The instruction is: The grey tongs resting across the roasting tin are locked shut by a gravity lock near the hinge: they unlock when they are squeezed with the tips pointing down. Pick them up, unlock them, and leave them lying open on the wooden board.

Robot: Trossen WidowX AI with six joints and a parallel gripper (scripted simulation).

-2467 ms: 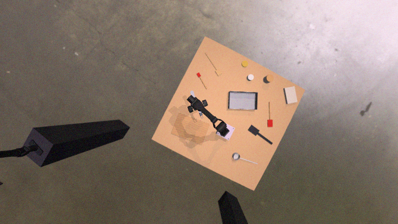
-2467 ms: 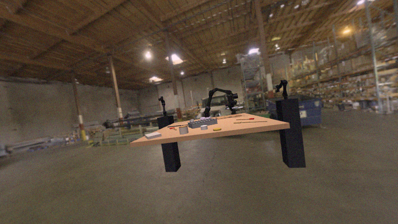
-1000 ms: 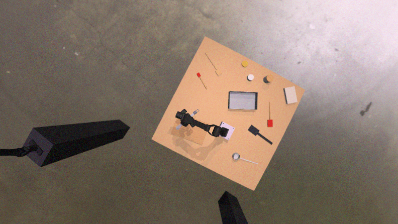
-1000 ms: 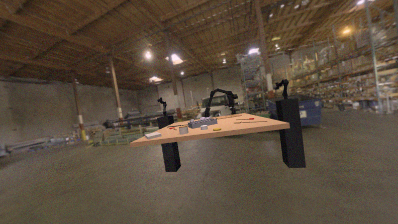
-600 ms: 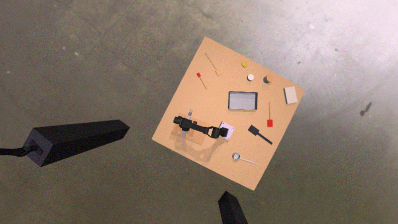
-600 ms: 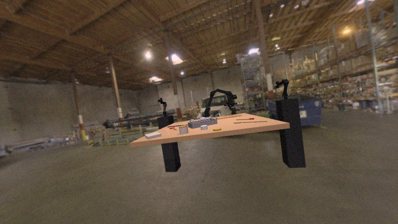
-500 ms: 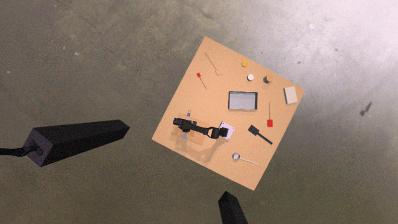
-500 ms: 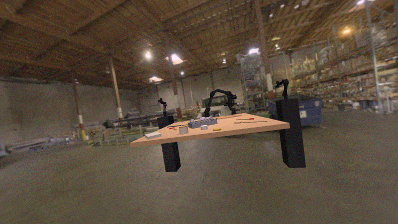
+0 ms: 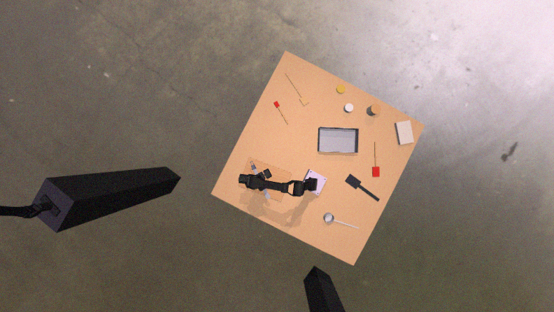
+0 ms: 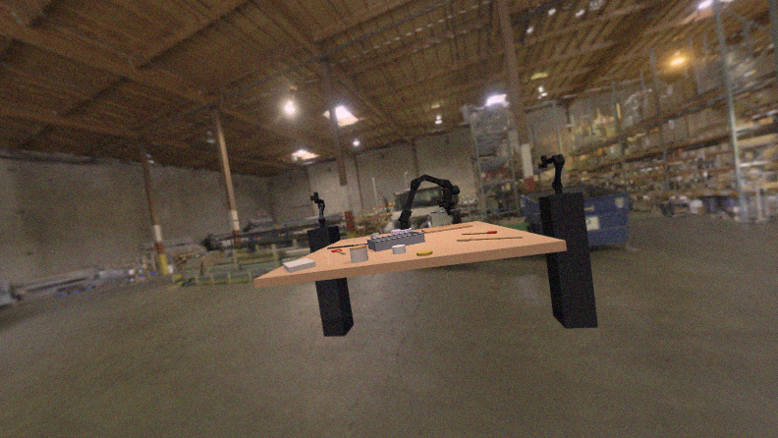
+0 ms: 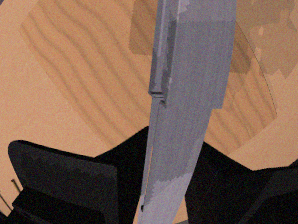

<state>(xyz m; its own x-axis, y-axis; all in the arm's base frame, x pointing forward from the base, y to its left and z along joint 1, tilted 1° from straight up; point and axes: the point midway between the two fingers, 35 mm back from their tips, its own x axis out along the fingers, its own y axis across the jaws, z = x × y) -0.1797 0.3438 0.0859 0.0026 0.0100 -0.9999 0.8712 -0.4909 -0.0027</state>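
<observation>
Right now my gripper tip is 100 mm above the wooden board, 50 mm to the left of it and 10 mm past it. Also, from my gripper tip: roasting tin: 570 mm ahead, 340 mm to the right, 80 mm below; then black spatula: 720 mm to the right, 380 mm ahead, 100 mm below; then red-headed tool: 700 mm to the right, 600 mm ahead, 100 mm below.
</observation>
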